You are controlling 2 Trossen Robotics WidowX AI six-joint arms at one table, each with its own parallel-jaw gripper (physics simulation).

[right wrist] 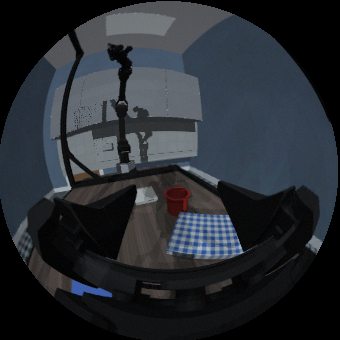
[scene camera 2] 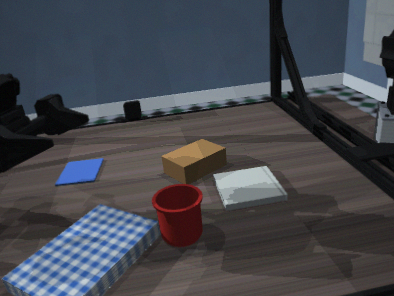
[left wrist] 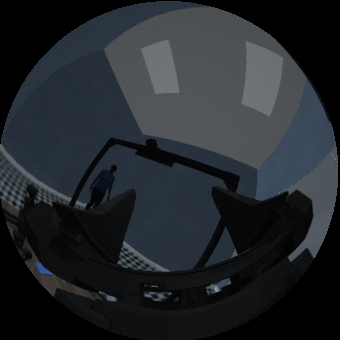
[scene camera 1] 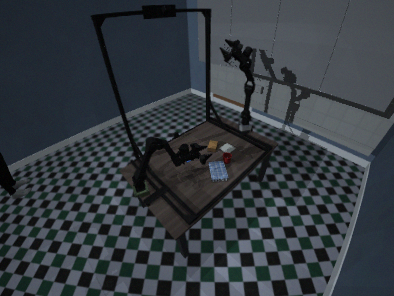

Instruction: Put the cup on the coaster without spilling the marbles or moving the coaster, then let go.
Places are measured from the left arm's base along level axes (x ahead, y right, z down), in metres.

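Pixels of known places: left gripper, fingertip midpoint: [left wrist: 174, 192] [scene camera 1: 222, 43]; right gripper, fingertip midpoint: [right wrist: 177, 186] [scene camera 2: 71, 129] [scene camera 1: 209, 150]; left arm's base, link origin: [right wrist: 124, 161] [scene camera 1: 245, 123]; right arm's base, link origin: [scene camera 1: 140, 187].
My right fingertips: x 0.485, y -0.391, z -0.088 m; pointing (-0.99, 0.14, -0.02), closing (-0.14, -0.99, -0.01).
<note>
Ahead of a thing's pixels: the offset from my right fingertips to its top centre. "spot": to the spot under its first point.
The red cup {dz +0.098, dx -0.149, dy +0.011 m} [scene camera 1: 227, 158] [scene camera 2: 181, 220] [right wrist: 175, 202] stands upright on the table beside a corner of the checked block; no marbles can be made out inside it. A thin blue square {spot: dz +0.161, dx +0.145, dy +0.139 m} [scene camera 2: 80, 171] [left wrist: 44, 268] [right wrist: 90, 289], which looks like the coaster, lies flat and bare on the table, apart from the cup. My right gripper [scene camera 1: 208, 152] [scene camera 2: 70, 131] [right wrist: 177, 186] is open and empty, above the table on the coaster's side, facing the cup from a distance. My left gripper [scene camera 1: 224, 48] [left wrist: 174, 192] is open and empty, raised high above the table's far end.
A blue-checked flat block {dz +0.140, dx -0.044, dy -0.078 m} [scene camera 1: 218, 171] [scene camera 2: 82, 250] [right wrist: 207, 235] lies close to the cup. An orange-brown block {dz +0.126, dx -0.092, dy +0.207 m} [scene camera 1: 213, 145] [scene camera 2: 192, 160] and a white slab {dz +0.153, dx -0.213, dy +0.155 m} [scene camera 1: 227, 148] [scene camera 2: 250, 186] [right wrist: 146, 196] lie behind the cup in scene camera 2. A black frame [scene camera 1: 112, 80] [scene camera 2: 276, 55] rises over the table.
</note>
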